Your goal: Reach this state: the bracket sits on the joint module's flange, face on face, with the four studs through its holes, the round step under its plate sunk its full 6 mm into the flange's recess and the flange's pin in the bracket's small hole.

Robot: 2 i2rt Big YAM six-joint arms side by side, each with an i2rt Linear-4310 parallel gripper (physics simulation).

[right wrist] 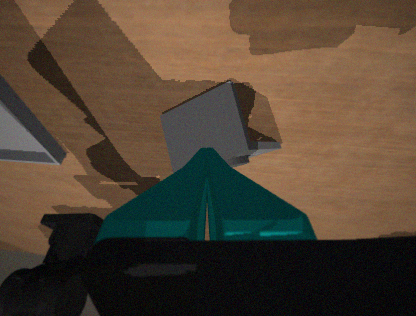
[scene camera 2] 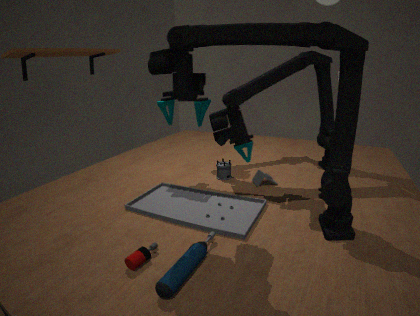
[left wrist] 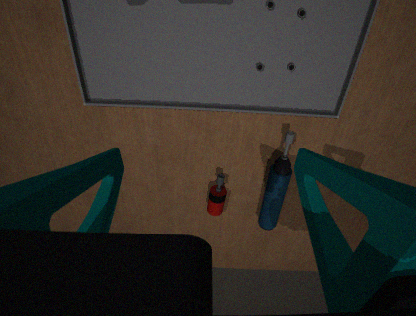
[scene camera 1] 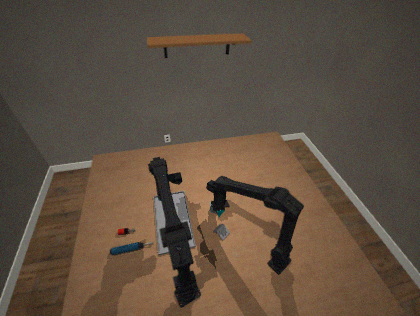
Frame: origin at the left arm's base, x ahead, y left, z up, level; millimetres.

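Seen in the pictures: left gripper, between the fingertips: [scene camera 2: 184,125] [left wrist: 208,158]; right gripper, between the fingertips: [right wrist: 206,158] [scene camera 2: 248,162] [scene camera 1: 218,216]; left arm's base, origin of its link: [right wrist: 82,222] [scene camera 2: 335,228] [scene camera 1: 187,293]; right arm's base, origin of its link: [scene camera 1: 279,262].
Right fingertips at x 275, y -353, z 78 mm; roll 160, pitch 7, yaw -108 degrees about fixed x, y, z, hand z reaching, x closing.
Observation:
Pixels of each thing's top centre, then the offset from my right fingertips to it. "pt": a spot on its surface instead.
- grey bracket, centre of its top: [right wrist: 219,173] [scene camera 2: 265,172] [scene camera 1: 222,229] dx -67, dy +16, dz -34 mm
- joint module, centre of its top: [scene camera 2: 223,160] dx +103, dy -28, dz -4 mm
- shallow grey tray, centre of its top: [left wrist: 216,37] [scene camera 2: 194,203] [scene camera 1: 172,218] dx +160, dy +251, dz -62 mm
- blue screwdriver, a spot on its surface: [left wrist: 275,192] pt dx +105, dy +535, dz -39 mm
The grey bracket [scene camera 1: 222,231] [scene camera 2: 262,178] [right wrist: 206,122] lies tilted on the table, apart from the joint module. The joint module [scene camera 2: 224,171] stands upright on the table with its studs pointing up; in scene camera 1 the right arm mostly hides it. My right gripper [scene camera 1: 220,213] [scene camera 2: 247,160] [right wrist: 206,158] is shut with nothing between its fingers. It hangs above the table near the bracket and module; its tips overlap the bracket's near part in the right wrist view. My left gripper [scene camera 2: 185,124] [left wrist: 208,158] is open and empty, high above the table.
A shallow grey tray [scene camera 1: 162,240] [scene camera 2: 180,212] [left wrist: 210,107] [right wrist: 30,122] holds several small dark round parts. A blue screwdriver [scene camera 1: 126,248] [scene camera 2: 182,270] [left wrist: 275,192] and a short red one [scene camera 1: 123,231] [scene camera 2: 137,258] [left wrist: 216,200] lie beside it. A shelf [scene camera 1: 199,40] [scene camera 2: 60,52] hangs on the wall.

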